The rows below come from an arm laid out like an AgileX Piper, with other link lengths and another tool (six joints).
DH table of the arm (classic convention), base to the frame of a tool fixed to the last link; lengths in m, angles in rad. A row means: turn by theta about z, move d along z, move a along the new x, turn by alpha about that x. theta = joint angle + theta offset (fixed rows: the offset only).
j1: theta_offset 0; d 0.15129; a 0; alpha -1.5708
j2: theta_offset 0.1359; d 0; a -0.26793; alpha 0
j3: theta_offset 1.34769; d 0; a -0.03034; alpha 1.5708
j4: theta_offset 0; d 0.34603; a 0; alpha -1.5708
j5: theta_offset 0; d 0; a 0; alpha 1.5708
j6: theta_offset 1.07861; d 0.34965; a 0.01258; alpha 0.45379
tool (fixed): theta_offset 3.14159; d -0.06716; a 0; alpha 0
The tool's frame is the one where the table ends.
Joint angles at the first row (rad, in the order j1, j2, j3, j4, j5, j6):
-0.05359 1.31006 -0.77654 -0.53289 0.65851 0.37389
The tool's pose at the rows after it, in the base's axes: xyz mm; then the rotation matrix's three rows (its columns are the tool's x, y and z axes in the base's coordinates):
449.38, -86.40, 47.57; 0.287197, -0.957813, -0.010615; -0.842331, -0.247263, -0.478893; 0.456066, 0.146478, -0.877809
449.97, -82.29, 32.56; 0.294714, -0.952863, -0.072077; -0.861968, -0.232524, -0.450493; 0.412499, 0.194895, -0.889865
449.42, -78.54, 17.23; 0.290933, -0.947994, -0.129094; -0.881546, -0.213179, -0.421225; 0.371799, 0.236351, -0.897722
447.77, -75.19, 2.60; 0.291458, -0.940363, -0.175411; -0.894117, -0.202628, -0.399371; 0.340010, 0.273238, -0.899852
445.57, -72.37, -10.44; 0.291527, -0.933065, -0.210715; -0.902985, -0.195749, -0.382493; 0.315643, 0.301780, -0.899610
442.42, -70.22, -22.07; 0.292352, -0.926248, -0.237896; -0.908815, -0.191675, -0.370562; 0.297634, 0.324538, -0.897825
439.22, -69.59, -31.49; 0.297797, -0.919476, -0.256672; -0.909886, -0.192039, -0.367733; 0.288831, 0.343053, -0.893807
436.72, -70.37, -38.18; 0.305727, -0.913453, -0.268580; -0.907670, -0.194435, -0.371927; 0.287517, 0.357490, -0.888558
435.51, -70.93, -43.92; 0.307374, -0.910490, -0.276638; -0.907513, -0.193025, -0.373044; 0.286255, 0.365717, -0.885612
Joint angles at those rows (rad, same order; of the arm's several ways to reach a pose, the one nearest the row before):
-0.05357 1.38117 -0.83479 -0.47993 0.70609 0.34465
-0.05358 1.45158 -0.88812 -0.43043 0.74739 0.32448
-0.05358 1.51545 -0.93102 -0.39183 0.78043 0.32153
-0.05359 1.56901 -0.96150 -0.36404 0.80273 0.31743
-0.05359 1.61104 -0.98029 -0.34471 0.81464 0.31629
-0.05358 1.64248 -0.98849 -0.33238 0.81914 0.31671
-0.05359 1.66520 -0.99045 -0.33004 0.81904 0.31610
-0.05360 1.68107 -0.99055 -0.33540 0.81784 0.31543
-0.05360 1.69539 -0.99071 -0.33995 0.81323 0.32044

